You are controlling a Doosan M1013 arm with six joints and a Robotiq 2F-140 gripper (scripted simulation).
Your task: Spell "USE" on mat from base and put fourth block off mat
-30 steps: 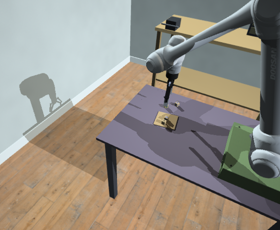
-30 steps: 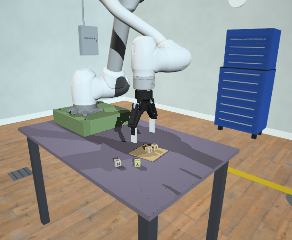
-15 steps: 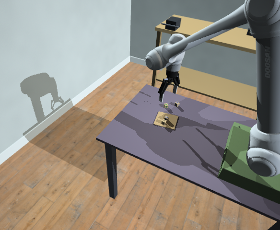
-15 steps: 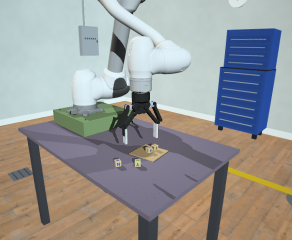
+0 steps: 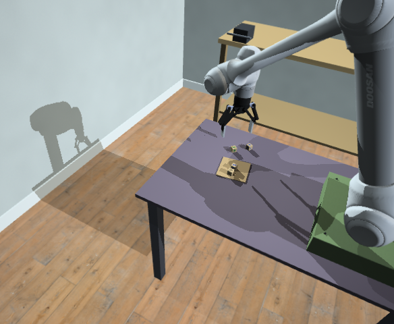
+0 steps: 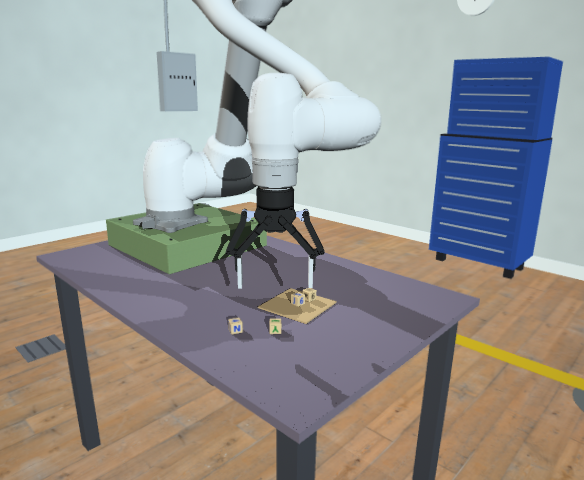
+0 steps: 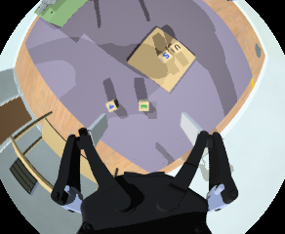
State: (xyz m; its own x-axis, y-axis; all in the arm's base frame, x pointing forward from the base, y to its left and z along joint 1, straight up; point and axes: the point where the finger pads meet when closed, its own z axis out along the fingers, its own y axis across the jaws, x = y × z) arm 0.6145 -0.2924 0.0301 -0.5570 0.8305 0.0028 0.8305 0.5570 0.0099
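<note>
My gripper is now 70 mm past the block, 50 mm to the left of it and 110 mm above it.
</note>
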